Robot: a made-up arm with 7 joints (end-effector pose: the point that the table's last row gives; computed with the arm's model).
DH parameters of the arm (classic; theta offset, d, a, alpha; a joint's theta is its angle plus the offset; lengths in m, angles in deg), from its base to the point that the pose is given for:
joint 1: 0 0.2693 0 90
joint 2: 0 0.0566 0 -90
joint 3: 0 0.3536 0.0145 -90
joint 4: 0 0.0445 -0.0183 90
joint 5: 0 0.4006 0 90
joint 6: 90 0.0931 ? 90
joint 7: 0 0.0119 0 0
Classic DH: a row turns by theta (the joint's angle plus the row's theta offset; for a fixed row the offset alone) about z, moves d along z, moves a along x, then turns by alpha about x.
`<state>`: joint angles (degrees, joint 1 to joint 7).
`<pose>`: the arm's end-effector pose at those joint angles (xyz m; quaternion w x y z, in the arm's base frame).
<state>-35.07 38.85 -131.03 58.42 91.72 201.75 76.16</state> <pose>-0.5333 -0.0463 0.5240 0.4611 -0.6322 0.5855 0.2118</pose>
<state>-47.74 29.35 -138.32 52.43 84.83 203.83 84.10</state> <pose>-0.5015 0.0925 0.5981 0.5155 -0.3610 0.7275 0.2734</pose>
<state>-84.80 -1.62 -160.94 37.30 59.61 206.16 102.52</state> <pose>-0.1842 0.2137 0.8356 0.5922 0.5076 0.5338 0.3266</pose>
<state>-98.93 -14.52 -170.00 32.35 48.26 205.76 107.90</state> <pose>-0.0872 0.0990 0.8945 0.5720 0.7301 0.2569 0.2716</pose>
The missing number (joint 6, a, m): 0.0874
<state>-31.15 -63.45 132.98 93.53 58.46 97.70 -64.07</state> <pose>0.3100 0.1632 0.6099 0.7915 -0.4717 -0.1000 -0.3755</pose>
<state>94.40 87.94 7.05 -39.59 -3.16 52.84 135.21</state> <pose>0.1946 -0.6544 -0.0454 0.6225 0.6585 -0.2604 0.3334</pose>
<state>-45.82 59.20 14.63 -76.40 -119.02 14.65 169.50</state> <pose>-0.4601 0.3548 0.0398 0.5849 0.7024 -0.4055 0.0096</pose>
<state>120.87 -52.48 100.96 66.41 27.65 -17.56 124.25</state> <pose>-0.5358 0.0844 0.6253 0.5901 0.4521 0.6254 -0.2370</pose>
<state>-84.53 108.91 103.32 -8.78 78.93 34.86 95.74</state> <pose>-0.1235 0.7873 0.0085 0.1486 -0.9851 -0.0556 0.0661</pose>
